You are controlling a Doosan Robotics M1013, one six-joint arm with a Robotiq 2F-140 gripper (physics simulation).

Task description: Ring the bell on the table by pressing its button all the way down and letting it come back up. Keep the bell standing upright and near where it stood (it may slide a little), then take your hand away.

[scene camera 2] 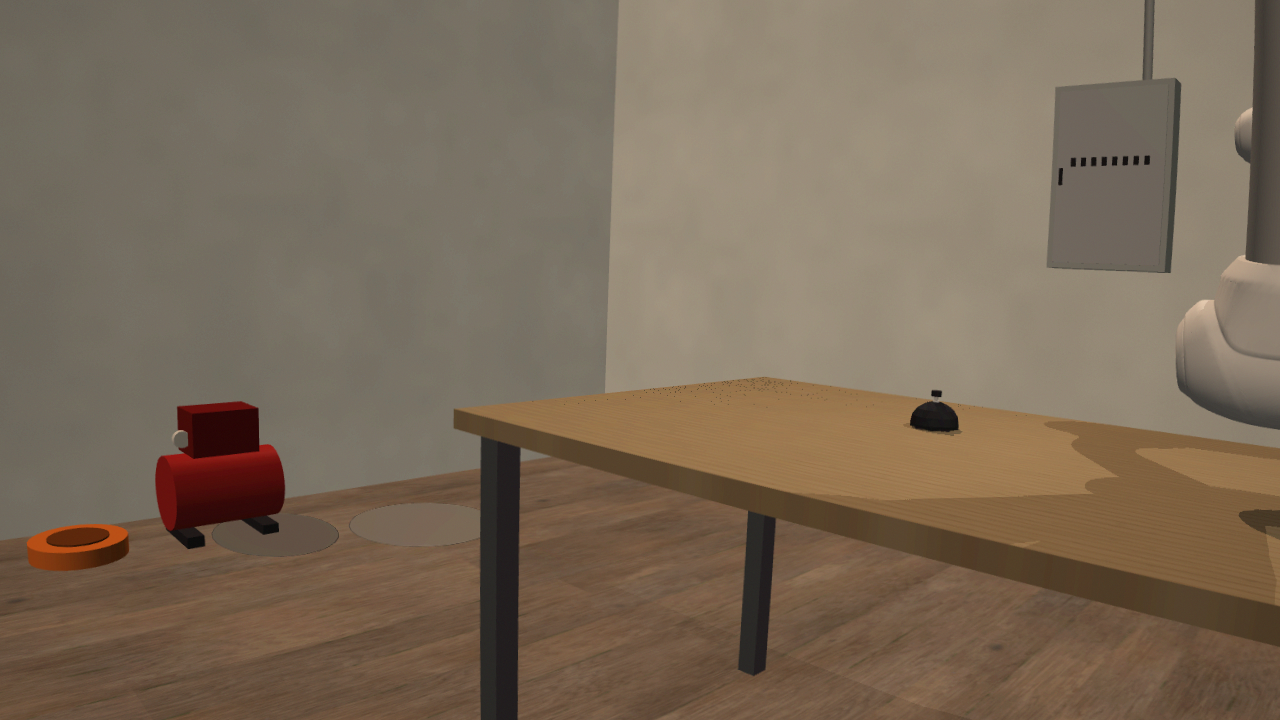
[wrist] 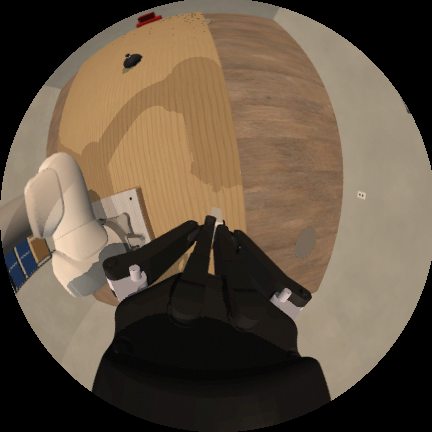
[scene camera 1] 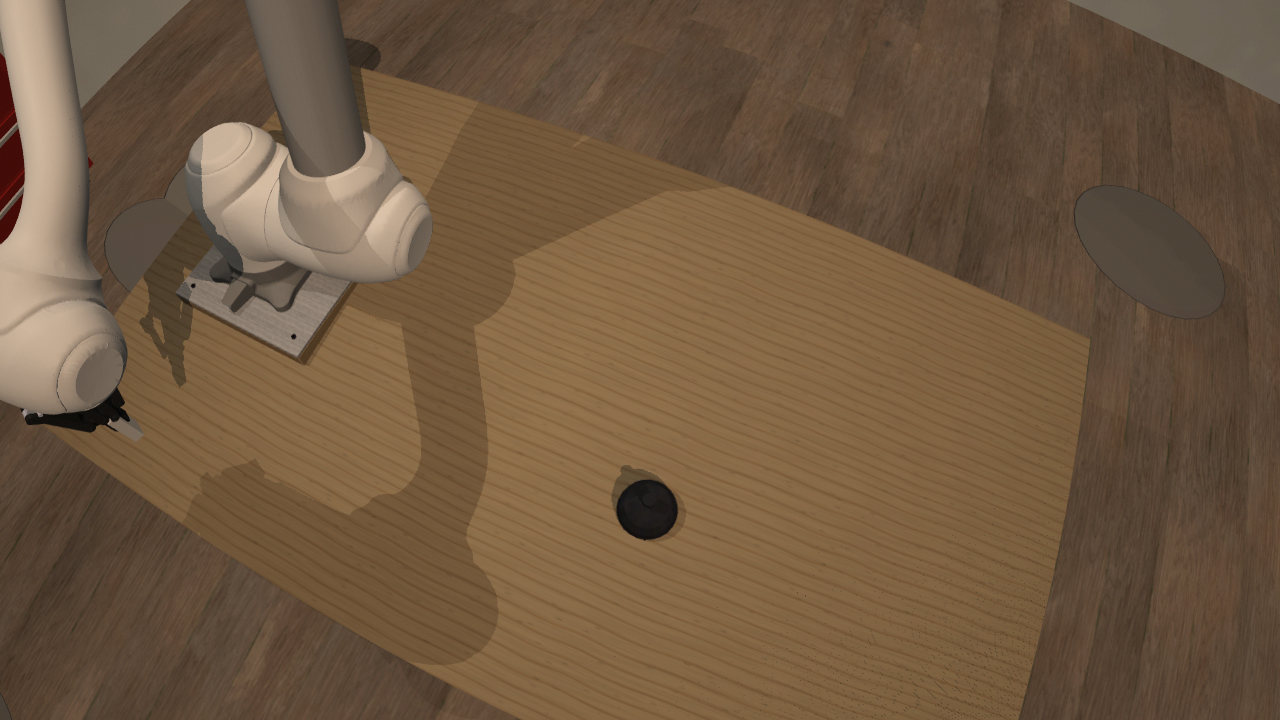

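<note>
The black bell stands upright on the wooden table. Its small black button sits raised on a short light stem above the dome. My gripper is shut with nothing between its fingers. It is over the table's end near the arm's base, far from the bell. In the scene camera 1 view it is at the left edge, partly hidden by the arm's white wrist. The gripper does not show in the scene camera 2 view.
The arm's base stands on a metal plate bolted to the table, beside my gripper. A grey wall cabinet hangs behind the table. A red compressor and an orange ring-shaped thing are on the floor.
</note>
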